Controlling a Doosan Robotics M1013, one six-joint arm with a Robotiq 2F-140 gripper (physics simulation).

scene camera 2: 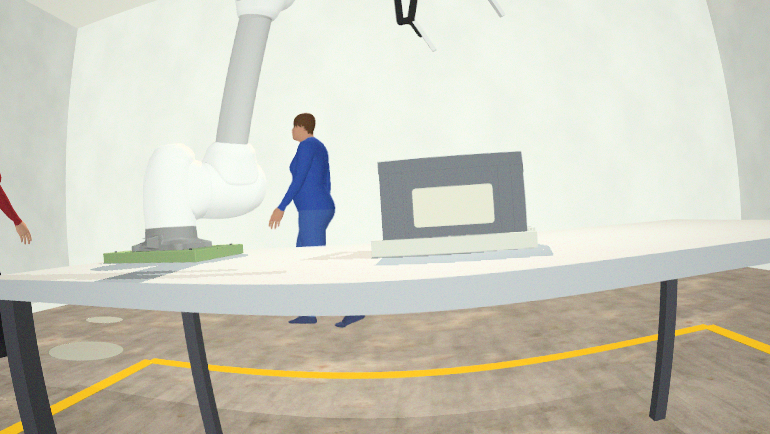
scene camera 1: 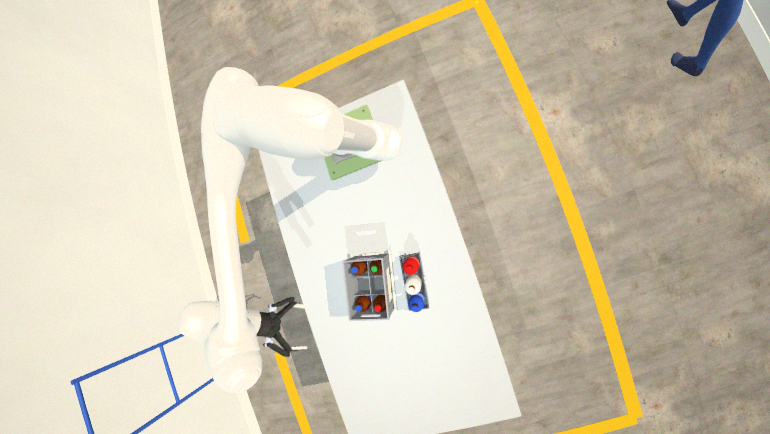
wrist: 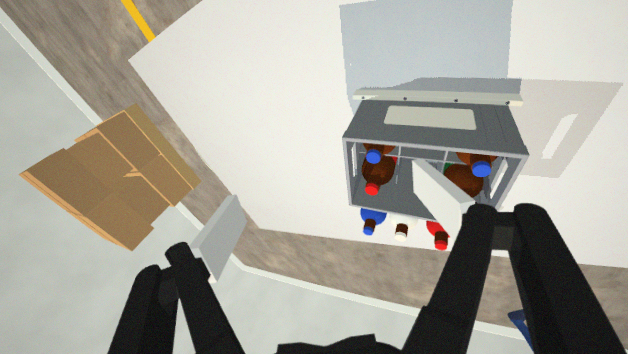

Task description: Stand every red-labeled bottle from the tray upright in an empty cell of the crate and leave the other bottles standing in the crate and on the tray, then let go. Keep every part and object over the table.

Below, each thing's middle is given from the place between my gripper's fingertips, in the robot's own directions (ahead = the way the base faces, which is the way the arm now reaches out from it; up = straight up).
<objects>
I see my gripper 30 cm above the brown red-capped bottle (wrist: 380, 173), 23 cm to the right of it and 4 cm short of it. From my hand the other things lie so: pale rail (scene camera 2: 513, 240) (37 cm below, 10 cm to the left, 6 cm behind); green-capped bottle (wrist: 461, 175) (30 cm below, 26 cm to the left, 13 cm behind).
</objects>
